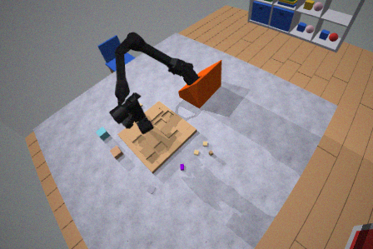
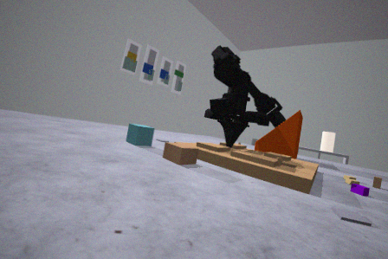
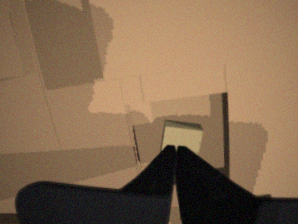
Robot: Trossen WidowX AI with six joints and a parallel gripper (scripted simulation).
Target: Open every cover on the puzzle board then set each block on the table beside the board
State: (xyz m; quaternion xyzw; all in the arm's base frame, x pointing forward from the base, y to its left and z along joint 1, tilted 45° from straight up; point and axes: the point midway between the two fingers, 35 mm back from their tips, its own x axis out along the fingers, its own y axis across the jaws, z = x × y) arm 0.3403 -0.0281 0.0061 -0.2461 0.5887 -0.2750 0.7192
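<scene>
My gripper tip is 50 mm to the right of the tan puzzle board, 20 mm past it and 10 mm above it. Also, from my gripper tip: cyan block 200 mm ahead, 130 mm to the right; small brown block 330 mm to the left, 150 mm behind, 20 mm below; purple block 290 mm to the left, 20 mm below, 10 mm behind.
</scene>
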